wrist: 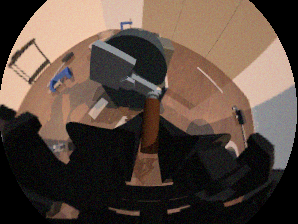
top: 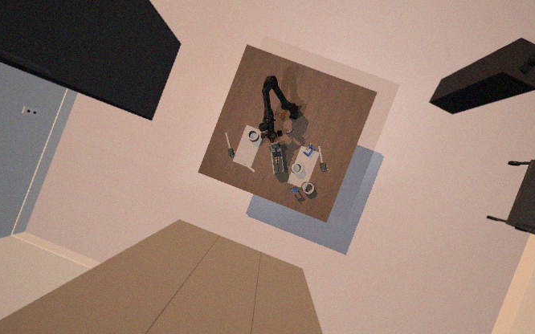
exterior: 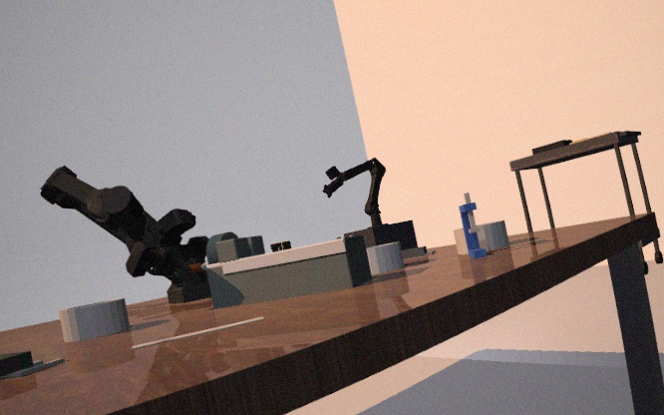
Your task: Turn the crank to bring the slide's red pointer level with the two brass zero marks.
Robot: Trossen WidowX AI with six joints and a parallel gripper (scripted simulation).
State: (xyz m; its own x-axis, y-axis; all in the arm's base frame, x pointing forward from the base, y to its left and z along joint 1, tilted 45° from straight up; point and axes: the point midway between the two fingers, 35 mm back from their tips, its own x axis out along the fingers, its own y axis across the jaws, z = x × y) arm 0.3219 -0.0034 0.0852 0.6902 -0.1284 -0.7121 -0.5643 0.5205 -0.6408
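The red pointer is 100 mm ahead of my gripper tip, 110 mm to the left of it and 30 mm above it. Round my gripper tip: crank handle (10 mm behind, 10 mm to the right, 30 mm above); then thin white rod (300 mm ahead, 90 mm to the right, 50 mm below).
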